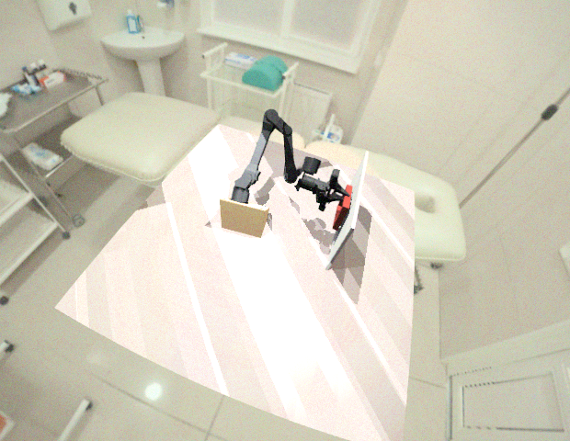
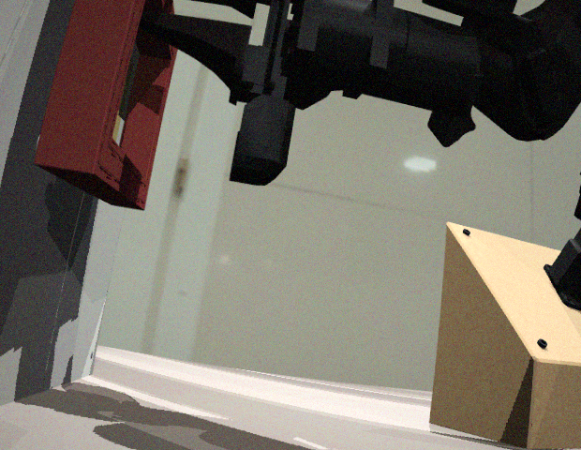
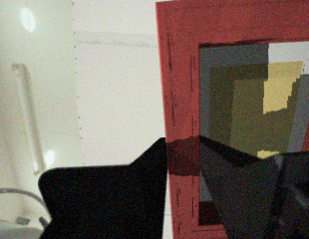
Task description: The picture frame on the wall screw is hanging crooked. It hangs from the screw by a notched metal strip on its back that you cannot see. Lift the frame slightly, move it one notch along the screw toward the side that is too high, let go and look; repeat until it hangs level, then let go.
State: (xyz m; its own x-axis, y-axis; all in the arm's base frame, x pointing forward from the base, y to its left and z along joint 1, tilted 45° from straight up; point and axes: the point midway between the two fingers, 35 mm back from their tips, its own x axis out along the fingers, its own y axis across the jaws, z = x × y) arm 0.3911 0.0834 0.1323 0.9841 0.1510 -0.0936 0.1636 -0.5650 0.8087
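The red picture frame is 5 cm below my gripper tip and 1 cm to the right of it. From my gripper tip the other things lie so: white wall panel: 8 cm below, 2 cm ahead, 1 cm to the left.
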